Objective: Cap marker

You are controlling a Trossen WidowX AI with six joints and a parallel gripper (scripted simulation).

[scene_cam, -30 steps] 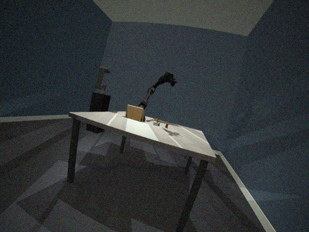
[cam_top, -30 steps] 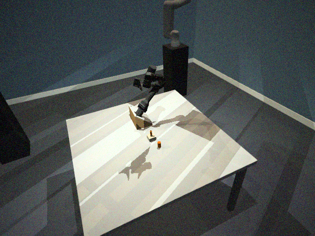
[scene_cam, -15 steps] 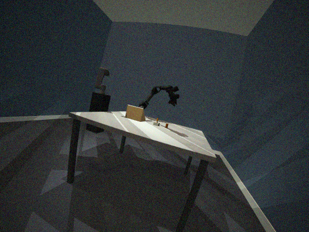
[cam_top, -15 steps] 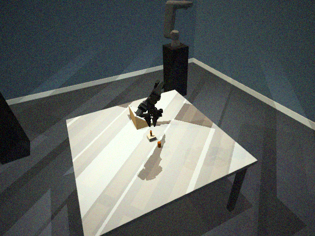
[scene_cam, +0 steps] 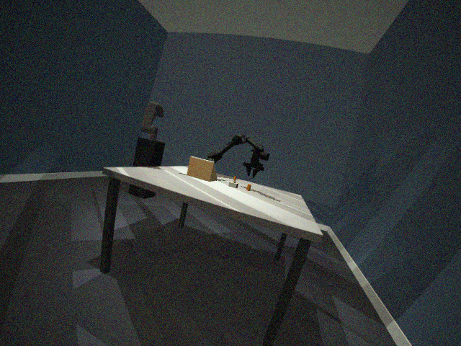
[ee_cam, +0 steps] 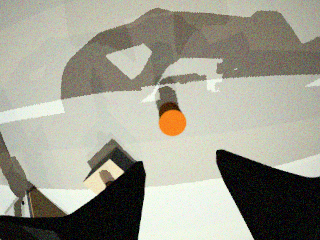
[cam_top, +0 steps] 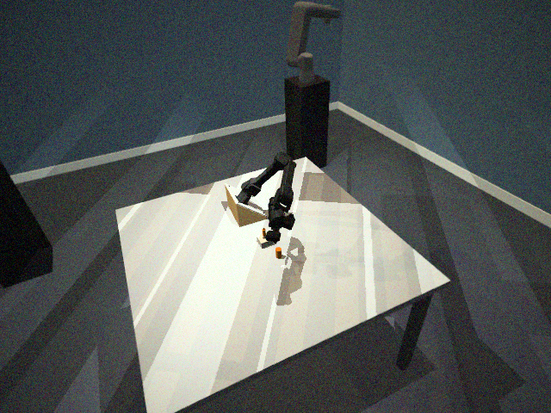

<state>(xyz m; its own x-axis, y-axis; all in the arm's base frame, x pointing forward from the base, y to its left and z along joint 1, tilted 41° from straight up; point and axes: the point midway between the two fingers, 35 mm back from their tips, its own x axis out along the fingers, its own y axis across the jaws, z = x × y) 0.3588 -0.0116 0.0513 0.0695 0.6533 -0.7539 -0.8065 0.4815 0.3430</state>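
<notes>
The orange cap lies 90 mm below my gripper tip and 10 mm ahead of it. From my gripper tip the other things lie so: holder block (120 mm behind, 90 mm below, 10 mm to the right).
</notes>
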